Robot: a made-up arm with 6 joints. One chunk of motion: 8 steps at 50 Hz.
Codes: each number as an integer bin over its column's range. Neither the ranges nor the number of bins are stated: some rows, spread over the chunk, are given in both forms.
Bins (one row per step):
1: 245 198 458 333 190 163
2: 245 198 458 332 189 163
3: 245 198 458 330 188 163
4: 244 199 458 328 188 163
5: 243 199 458 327 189 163
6: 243 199 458 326 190 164
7: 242 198 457 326 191 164
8: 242 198 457 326 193 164
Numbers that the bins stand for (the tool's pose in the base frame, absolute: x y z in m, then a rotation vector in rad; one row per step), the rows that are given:
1: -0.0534 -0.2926 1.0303 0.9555 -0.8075 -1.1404
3: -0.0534 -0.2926 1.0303 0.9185 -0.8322 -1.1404
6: -0.0636 -0.2875 1.0303 0.8692 -0.8075 -1.1281
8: -0.0687 -0.2926 1.0252 0.8692 -0.7705 -1.1281
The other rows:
2: -0.0534 -0.2926 1.0303 0.9432 -0.8199 -1.1404
4: -0.0585 -0.2875 1.0303 0.8938 -0.8322 -1.1404
5: -0.0636 -0.2875 1.0303 0.8815 -0.8199 -1.1404
7: -0.0687 -0.2926 1.0252 0.8692 -0.7952 -1.1281

